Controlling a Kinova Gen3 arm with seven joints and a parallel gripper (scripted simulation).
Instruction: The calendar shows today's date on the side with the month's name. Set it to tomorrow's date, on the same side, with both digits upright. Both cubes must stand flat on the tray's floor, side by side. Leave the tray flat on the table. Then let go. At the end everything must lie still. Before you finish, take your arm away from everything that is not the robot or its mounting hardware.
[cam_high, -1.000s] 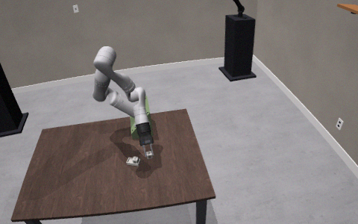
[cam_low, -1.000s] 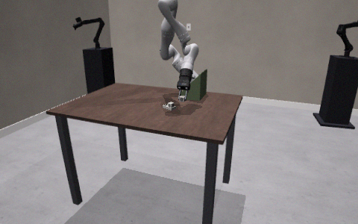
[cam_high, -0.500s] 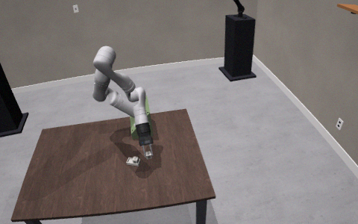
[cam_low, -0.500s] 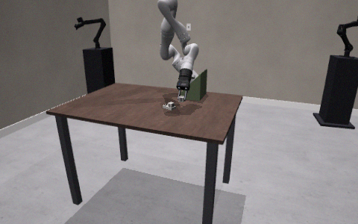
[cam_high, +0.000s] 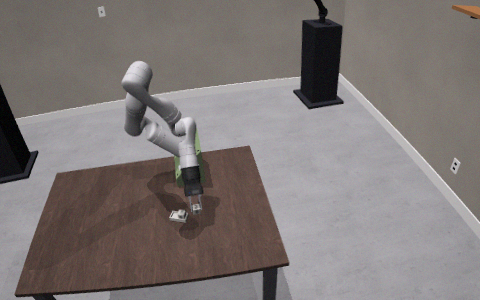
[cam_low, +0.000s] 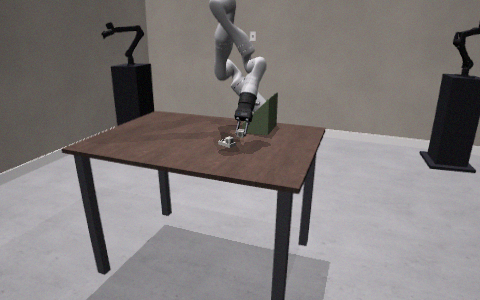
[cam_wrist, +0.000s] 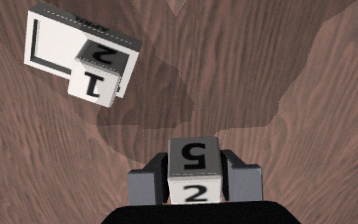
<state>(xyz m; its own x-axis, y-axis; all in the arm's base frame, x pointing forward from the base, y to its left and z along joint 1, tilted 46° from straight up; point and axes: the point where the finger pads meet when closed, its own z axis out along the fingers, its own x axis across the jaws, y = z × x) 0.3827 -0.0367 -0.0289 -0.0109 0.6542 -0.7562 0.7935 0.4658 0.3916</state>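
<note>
My gripper is now 30 mm past the white cube, 60 mm to the left of it and 60 mm above it. Round my hand: white calendar tray 40 mm behind, 80 mm to the right, 80 mm below; then digit cube 10 mm ahead, 10 mm below.
</note>
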